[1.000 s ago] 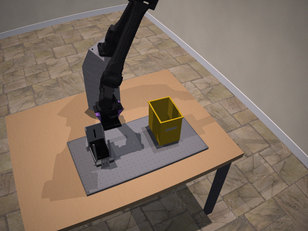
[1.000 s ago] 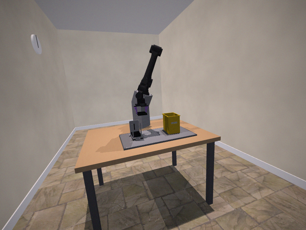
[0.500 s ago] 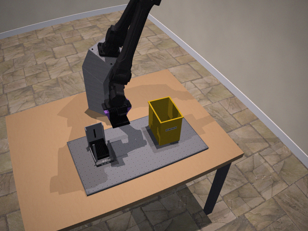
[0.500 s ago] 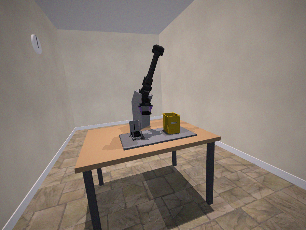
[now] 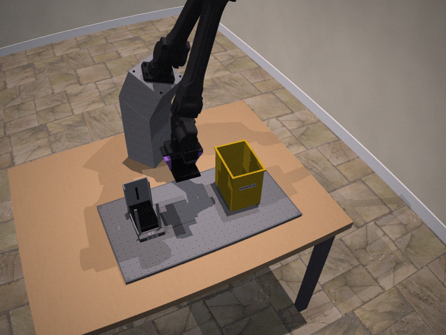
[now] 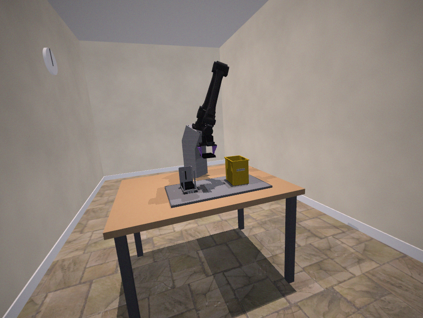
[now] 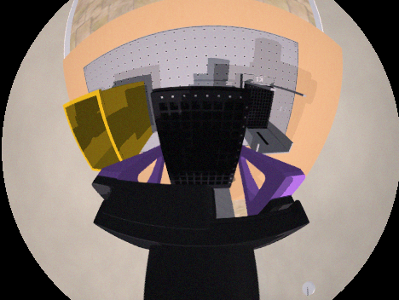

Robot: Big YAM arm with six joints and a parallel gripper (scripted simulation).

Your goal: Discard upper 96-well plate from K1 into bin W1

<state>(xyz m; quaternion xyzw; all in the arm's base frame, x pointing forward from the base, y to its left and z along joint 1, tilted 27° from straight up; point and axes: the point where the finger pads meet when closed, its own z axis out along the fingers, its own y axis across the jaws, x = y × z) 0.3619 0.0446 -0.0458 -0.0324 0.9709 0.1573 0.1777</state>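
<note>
Right now the yellow plastics bin W1 is 4 cm behind my hand, 22 cm to the left of it and 14 cm below it.
</note>
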